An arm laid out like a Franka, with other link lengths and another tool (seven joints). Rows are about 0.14 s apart.
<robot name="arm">
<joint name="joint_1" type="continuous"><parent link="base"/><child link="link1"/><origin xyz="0.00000 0.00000 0.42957"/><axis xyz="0 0 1"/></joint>
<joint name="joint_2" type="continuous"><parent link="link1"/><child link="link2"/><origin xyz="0.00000 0.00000 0.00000"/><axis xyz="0 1 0"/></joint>
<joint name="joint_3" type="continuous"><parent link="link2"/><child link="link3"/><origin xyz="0.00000 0.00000 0.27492"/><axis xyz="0 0 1"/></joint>
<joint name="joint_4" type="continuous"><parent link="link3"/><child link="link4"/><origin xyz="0.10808 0.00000 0.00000"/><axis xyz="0 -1 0"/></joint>
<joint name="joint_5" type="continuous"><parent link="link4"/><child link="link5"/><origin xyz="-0.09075 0.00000 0.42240"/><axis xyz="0 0 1"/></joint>
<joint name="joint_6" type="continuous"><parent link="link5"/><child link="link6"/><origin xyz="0.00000 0.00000 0.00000"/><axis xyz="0 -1 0"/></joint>
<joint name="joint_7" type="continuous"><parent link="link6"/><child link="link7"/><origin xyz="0.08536 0.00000 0.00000"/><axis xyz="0 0 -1"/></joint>
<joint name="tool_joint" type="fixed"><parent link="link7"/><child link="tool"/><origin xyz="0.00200 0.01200 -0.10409" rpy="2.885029 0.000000 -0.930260"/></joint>
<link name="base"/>
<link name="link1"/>
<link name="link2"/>
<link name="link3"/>
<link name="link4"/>
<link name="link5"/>
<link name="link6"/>
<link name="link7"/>
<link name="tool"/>
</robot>
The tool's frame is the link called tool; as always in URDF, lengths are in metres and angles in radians. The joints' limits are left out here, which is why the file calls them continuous.
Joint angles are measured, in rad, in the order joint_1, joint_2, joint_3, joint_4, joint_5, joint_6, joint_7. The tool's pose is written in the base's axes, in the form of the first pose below.
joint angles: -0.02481 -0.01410 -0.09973 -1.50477 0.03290 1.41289 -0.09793
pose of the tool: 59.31, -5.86, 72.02, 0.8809, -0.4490, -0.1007, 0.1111
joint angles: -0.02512 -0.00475 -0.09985 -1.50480 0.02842 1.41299 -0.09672
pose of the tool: 59.57, -5.94, 71.46, 0.8797, -0.4496, -0.1042, 0.1151
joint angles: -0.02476 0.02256 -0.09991 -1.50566 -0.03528 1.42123 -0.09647
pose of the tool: 60.33, -6.69, 69.76, 0.8732, -0.4525, -0.1023, 0.1490
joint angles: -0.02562 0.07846 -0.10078 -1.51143 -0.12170 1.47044 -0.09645
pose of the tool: 62.15, -7.85, 66.38, 0.8647, -0.4543, -0.0922, 0.1935
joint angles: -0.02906 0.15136 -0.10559 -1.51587 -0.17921 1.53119 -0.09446
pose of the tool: 64.23, -9.04, 62.01, 0.8577, -0.4533, -0.0884, 0.2261
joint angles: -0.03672 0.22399 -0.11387 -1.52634 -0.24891 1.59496 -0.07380
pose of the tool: 65.87, -10.79, 57.26, 0.8445, -0.4583, -0.0838, 0.2643
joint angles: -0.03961 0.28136 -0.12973 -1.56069 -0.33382 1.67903 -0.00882
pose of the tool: 66.90, -12.72, 52.44, 0.8220, -0.4758, -0.0687, 0.3052
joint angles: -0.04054 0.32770 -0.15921 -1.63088 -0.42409 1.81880 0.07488
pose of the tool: 67.34, -15.07, 46.97, 0.8006, -0.4930, -0.0369, 0.3386
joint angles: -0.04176 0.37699 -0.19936 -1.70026 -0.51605 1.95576 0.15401
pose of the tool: 66.95, -17.78, 41.42, 0.7823, -0.5014, -0.0078, 0.3694
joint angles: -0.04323 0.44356 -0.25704 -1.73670 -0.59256 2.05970 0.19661
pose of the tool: 65.93, -21.38, 36.30, 0.7683, -0.4987, 0.0064, 0.4011
